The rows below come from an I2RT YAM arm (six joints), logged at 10 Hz.
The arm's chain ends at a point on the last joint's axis. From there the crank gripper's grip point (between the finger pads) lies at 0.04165 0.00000 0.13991 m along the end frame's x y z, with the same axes.
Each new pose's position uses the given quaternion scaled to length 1; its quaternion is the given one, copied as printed.
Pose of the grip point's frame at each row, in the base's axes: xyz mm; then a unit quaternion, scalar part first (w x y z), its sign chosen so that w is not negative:
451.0 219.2 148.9 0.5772 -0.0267 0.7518 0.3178
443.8 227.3 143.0 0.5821 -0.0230 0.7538 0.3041
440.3 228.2 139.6 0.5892 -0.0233 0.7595 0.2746
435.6 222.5 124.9 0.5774 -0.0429 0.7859 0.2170
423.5 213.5 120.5 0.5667 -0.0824 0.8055 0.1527
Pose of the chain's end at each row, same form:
345.8 134.4 204.2 0.5772 -0.0267 0.7518 0.3178
336.4 146.1 199.4 0.5821 -0.0230 0.7538 0.3041
329.5 154.0 199.1 0.5892 -0.0233 0.7595 0.2746
324.9 160.2 196.9 0.5774 -0.0429 0.7859 0.2170
313.6 164.3 203.1 0.5667 -0.0824 0.8055 0.1527

